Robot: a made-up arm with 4 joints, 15 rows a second.
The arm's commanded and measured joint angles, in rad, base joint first. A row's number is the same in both.
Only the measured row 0 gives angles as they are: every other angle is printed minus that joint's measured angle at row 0.
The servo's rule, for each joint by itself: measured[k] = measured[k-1] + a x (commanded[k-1-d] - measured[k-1]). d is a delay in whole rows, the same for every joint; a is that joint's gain. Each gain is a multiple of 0.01, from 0.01 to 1. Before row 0 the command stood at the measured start. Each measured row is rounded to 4 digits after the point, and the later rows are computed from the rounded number. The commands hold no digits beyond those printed.
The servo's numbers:
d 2
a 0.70 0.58 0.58 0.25
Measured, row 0:
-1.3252 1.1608 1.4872 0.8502
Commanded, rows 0 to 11:
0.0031 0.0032 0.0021 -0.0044
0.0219 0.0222 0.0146 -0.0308
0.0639 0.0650 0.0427 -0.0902
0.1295 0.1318 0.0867 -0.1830
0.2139 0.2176 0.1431 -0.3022
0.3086 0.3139 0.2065 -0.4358
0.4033 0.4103 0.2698 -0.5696
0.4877 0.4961 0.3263 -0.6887
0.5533 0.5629 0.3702 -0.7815
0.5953 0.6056 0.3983 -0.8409
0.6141 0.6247 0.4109 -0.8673
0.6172 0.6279 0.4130 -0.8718
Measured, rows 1 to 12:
0.0000 0.0000 0.0000 0.0000
0.0000 0.0000 0.0000 0.0000
0.0022 0.0019 0.0012 -0.0011
0.0160 0.0137 0.0090 -0.0085
0.0495 0.0435 0.0285 -0.0289
0.1055 0.0947 0.0623 -0.0674
0.1814 0.1660 0.1092 -0.1261
0.2704 0.2518 0.1656 -0.2035
0.3634 0.3437 0.2260 -0.2950
0.4504 0.4321 0.2842 -0.3934
0.5224 0.5080 0.3341 -0.4904
0.5734 0.5646 0.3713 -0.5780

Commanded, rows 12 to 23:
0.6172 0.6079 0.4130 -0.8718
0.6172 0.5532 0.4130 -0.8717
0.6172 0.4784 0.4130 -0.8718
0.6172 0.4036 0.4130 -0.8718
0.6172 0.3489 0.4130 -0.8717
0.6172 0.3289 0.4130 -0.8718
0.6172 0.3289 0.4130 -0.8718
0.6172 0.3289 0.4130 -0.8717
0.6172 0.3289 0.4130 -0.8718
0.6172 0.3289 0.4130 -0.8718
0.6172 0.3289 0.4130 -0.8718
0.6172 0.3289 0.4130 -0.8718
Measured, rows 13 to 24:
0.6019 0.5995 0.3943 -0.6503
0.6126 0.6160 0.4051 -0.7057
0.6158 0.6113 0.4097 -0.7472
0.6168 0.5776 0.4116 -0.7783
0.6171 0.5201 0.4124 -0.8017
0.6172 0.4525 0.4127 -0.8192
0.6172 0.3924 0.4129 -0.8323
0.6172 0.3556 0.4130 -0.8422
0.6172 0.3401 0.4130 -0.8496
0.6172 0.3336 0.4130 -0.8551
0.6172 0.3309 0.4130 -0.8593
0.6172 0.3297 0.4130 -0.8624

